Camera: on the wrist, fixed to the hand. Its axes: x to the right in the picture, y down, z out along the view.
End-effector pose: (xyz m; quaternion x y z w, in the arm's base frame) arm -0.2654 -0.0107 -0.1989 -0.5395 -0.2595 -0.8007 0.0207
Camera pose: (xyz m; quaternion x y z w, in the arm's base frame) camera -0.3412 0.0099 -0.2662 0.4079 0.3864 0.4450 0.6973
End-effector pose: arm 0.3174 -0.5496 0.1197 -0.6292 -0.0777 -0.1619 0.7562
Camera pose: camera 0.2669 -0.6299 0.1609 -0.5535 -0.6506 -0.4555 0.2509
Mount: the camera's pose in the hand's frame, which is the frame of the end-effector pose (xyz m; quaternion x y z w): -0.0222 -0.0680 -0.0747 -0.1908 -0.2755 -0.6702 0.6623
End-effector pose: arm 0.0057 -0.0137 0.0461 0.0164 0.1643 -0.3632 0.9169
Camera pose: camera -0.0767 -0.0379 -0.0115 -0.3743 -0.0635 -0.8282 0.4122
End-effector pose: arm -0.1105 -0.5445 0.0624 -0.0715 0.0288 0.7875 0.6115
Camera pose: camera -0.0336 -0.5587 -0.0053 0.0336 -0.3475 0.1369 0.9270
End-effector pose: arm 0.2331 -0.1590 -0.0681 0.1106 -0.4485 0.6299 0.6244
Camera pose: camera 0.3291 -0.1341 -0.0974 0.4282 -0.5151 -0.1173 0.7332
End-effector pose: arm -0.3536 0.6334 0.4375 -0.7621 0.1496 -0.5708 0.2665
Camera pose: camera -0.4365 0.6829 0.4746 0.8131 0.3762 0.3181 0.3102
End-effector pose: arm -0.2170 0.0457 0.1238 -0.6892 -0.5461 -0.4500 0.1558
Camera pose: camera -0.3113 0.0035 0.1283 0.2441 0.7806 0.3168 0.4803
